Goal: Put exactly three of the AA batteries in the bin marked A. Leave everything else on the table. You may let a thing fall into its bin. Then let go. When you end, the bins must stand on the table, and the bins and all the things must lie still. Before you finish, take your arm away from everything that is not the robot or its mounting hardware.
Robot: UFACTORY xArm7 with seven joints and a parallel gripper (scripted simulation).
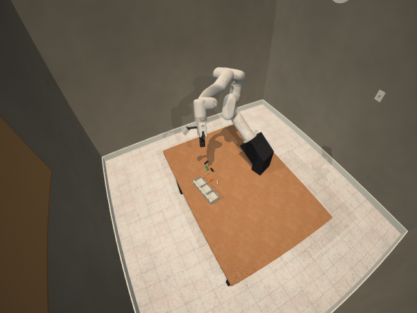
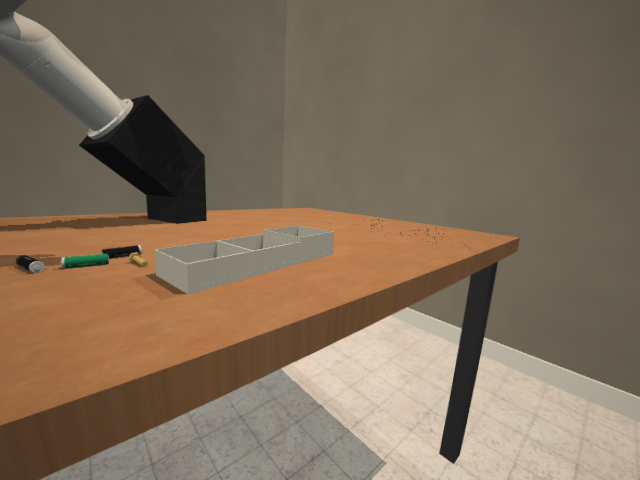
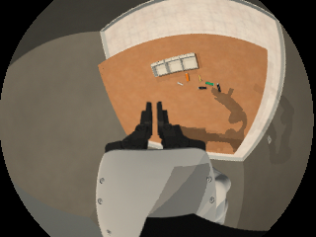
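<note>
Now: hand 430 mm above the three-compartment bin, 70 mm to the right of it and 60 mm short of it. From my hand the other things lie so: yellow piece (440 mm below, 60 mm behind, 50 mm to the right); orange battery (440 mm below, 30 mm behind, 20 mm to the left); pale piece (440 mm below, 70 mm to the left, 60 mm behind).
</note>
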